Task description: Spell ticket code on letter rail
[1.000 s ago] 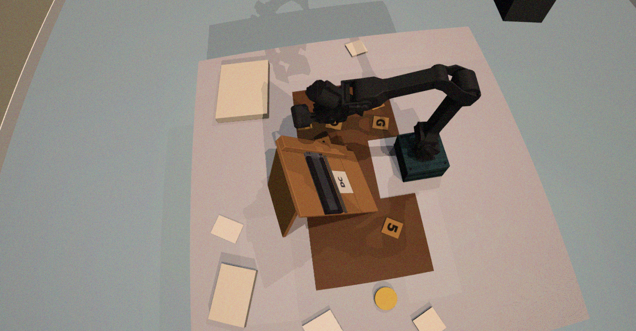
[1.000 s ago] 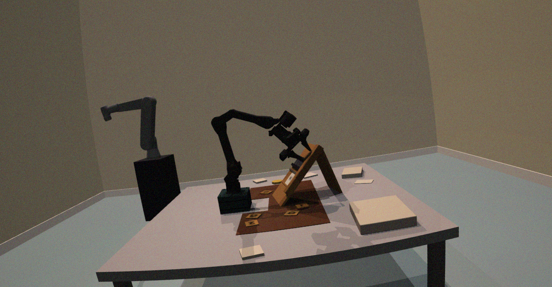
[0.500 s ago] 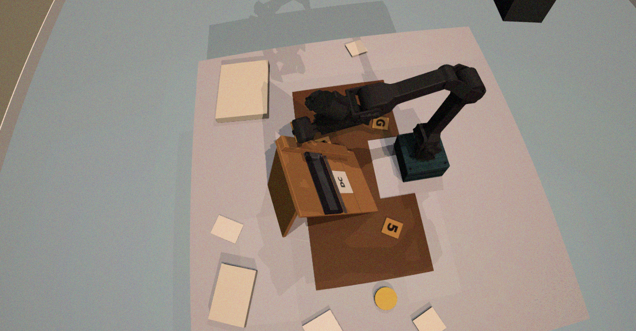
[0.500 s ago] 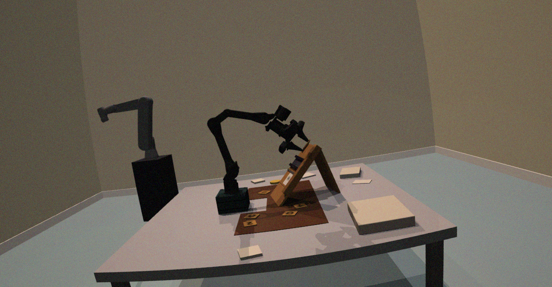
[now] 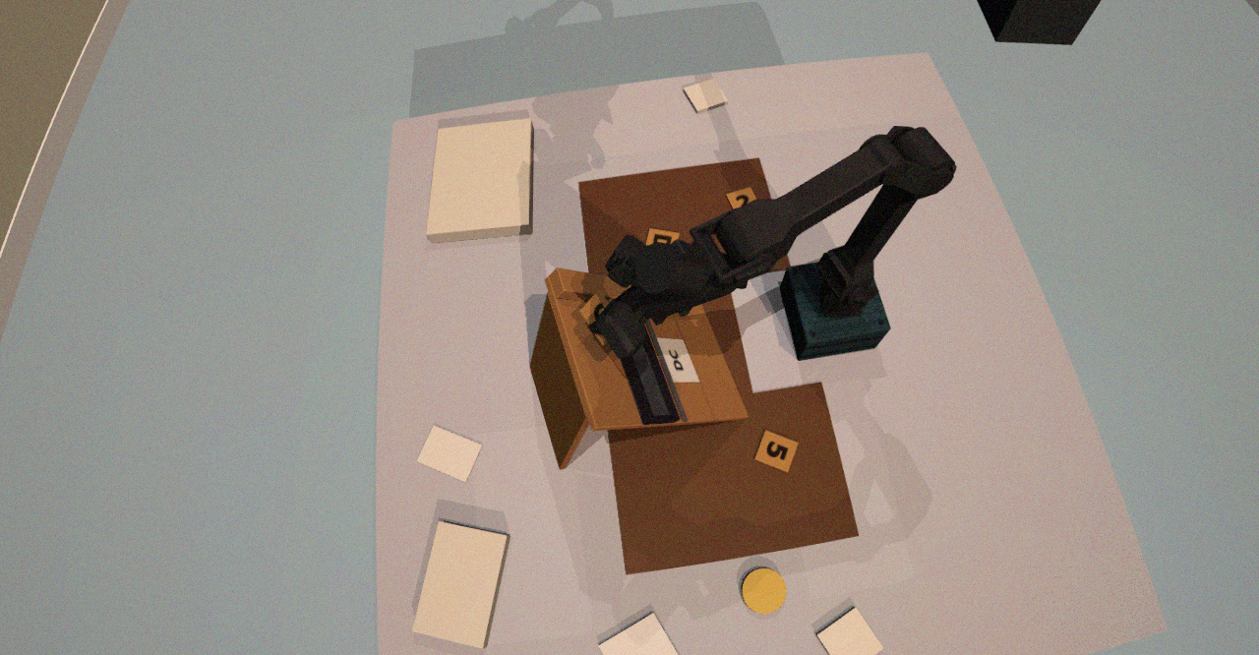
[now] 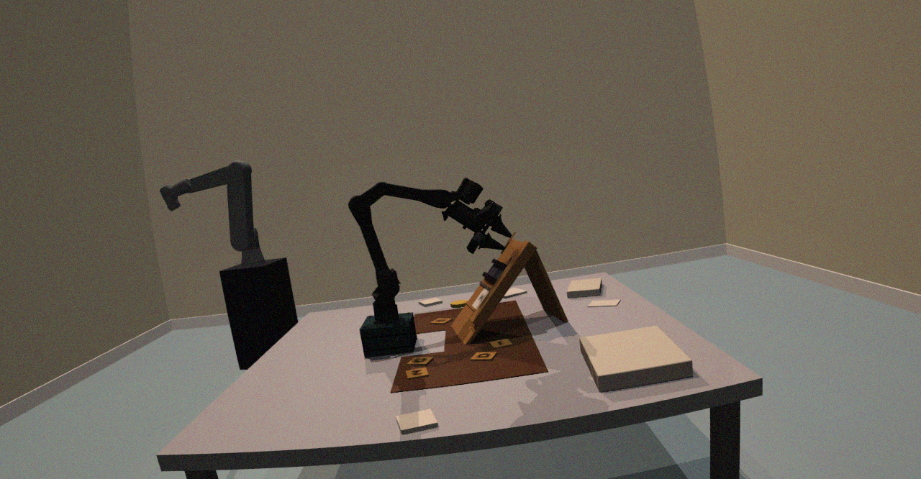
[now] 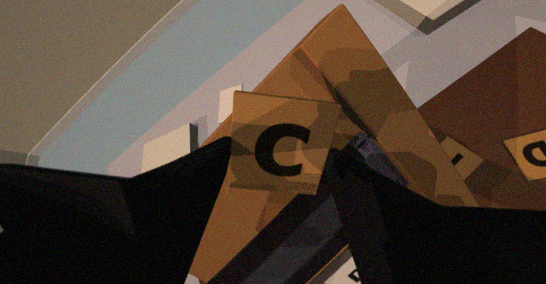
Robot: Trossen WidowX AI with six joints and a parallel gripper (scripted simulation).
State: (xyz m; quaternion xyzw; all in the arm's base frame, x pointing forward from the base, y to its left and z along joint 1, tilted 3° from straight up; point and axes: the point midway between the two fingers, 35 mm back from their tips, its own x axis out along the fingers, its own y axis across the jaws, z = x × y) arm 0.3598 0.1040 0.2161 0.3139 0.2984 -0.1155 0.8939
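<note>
Now: gripper tip 160 mm above the white ticket, 110 mm past it and 10 mm to the right of it. Round my gripper tip: brown mat: 270 mm below, 190 mm behind, 80 mm to the right; cream box: 440 mm to the right, 280 mm ahead, 250 mm below.
</note>
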